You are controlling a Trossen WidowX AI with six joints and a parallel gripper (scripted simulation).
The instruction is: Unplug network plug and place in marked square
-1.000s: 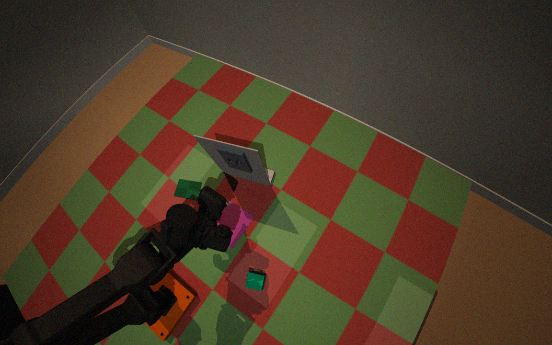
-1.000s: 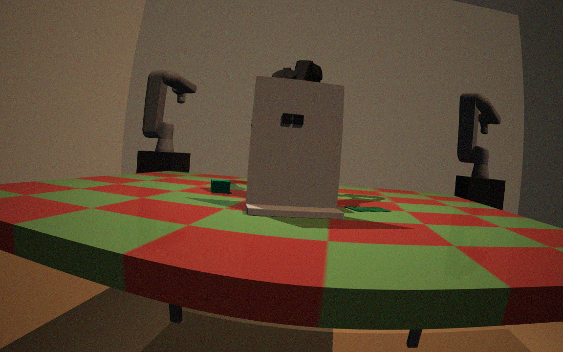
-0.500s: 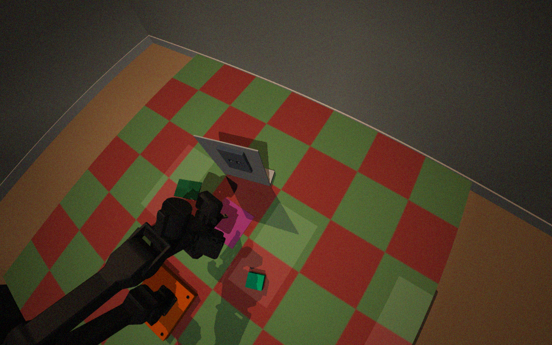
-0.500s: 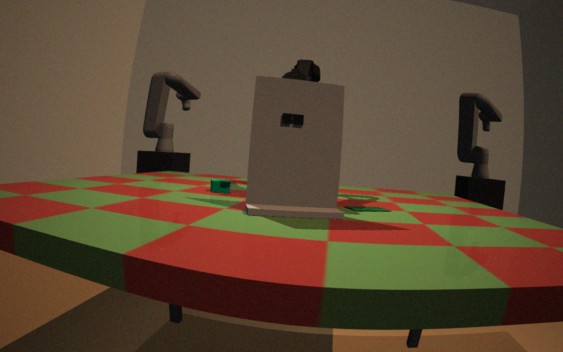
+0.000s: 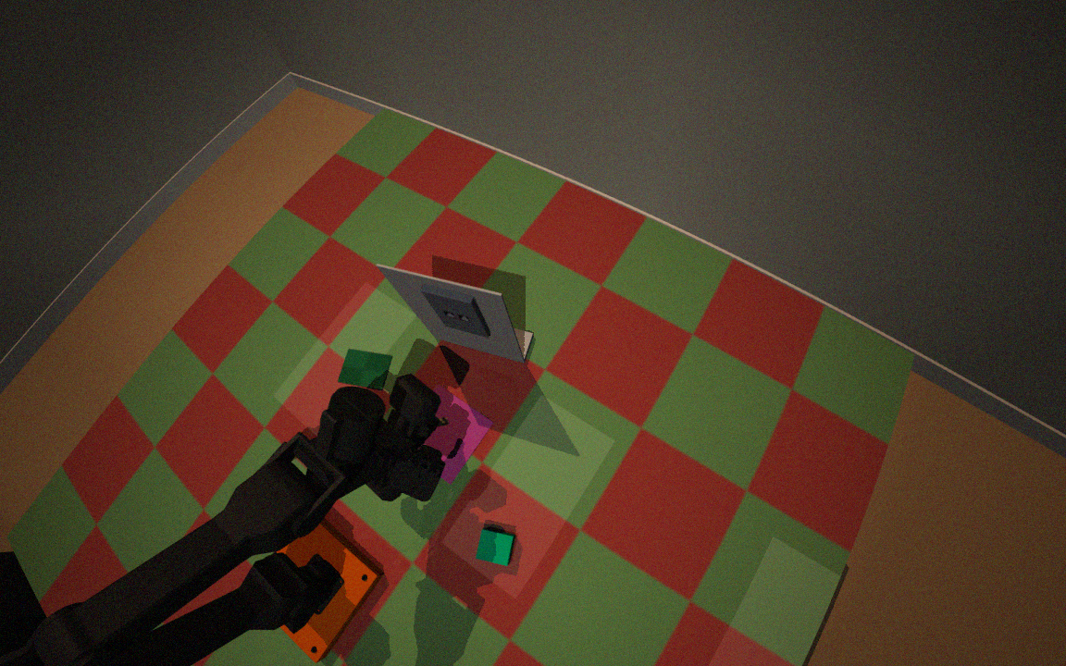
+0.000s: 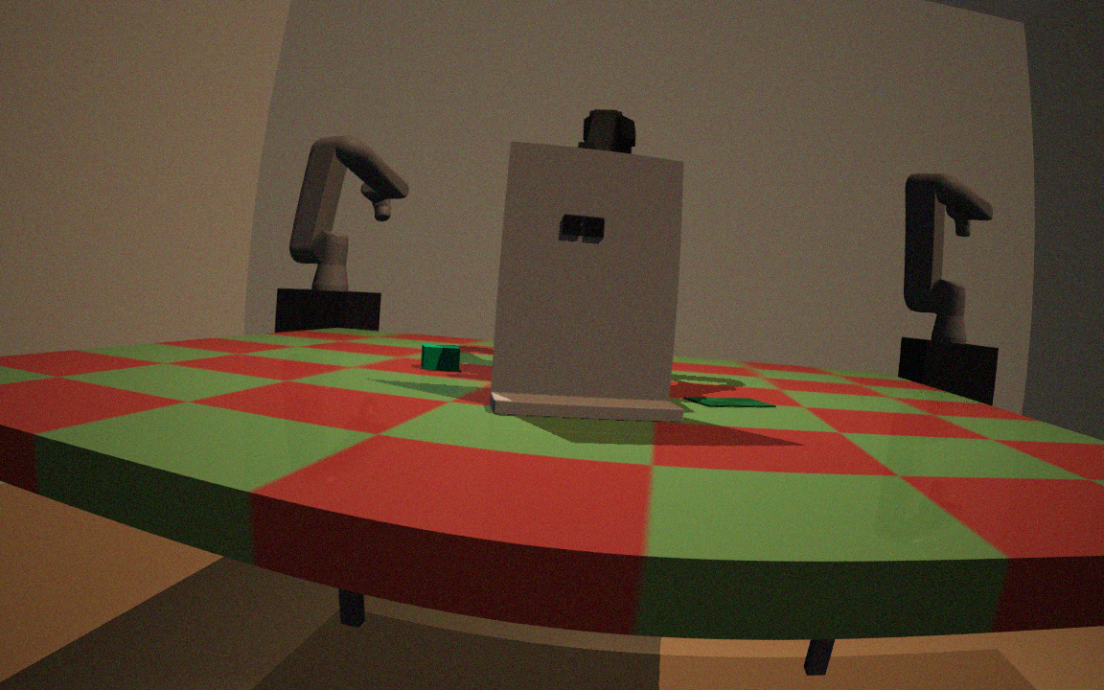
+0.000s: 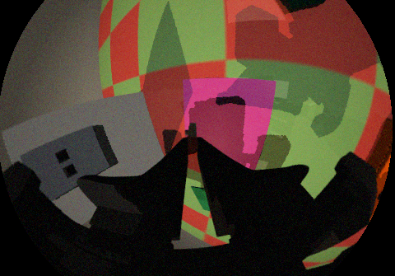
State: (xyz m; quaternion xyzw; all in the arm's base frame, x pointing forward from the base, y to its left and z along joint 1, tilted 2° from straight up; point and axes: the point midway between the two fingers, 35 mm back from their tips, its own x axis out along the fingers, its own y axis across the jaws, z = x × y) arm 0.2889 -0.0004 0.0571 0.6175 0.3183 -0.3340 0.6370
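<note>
The magenta marked square lies 6 cm below my gripper tip and 1 cm behind it. Also, from my gripper tip: flat green patch (19 cm to the left, 6 cm below, 1 cm behind); then grey upright panel (15 cm ahead, 5 cm above, 4 cm to the left); then green cube (18 cm to the right, 9 cm behind, 4 cm below).
</note>
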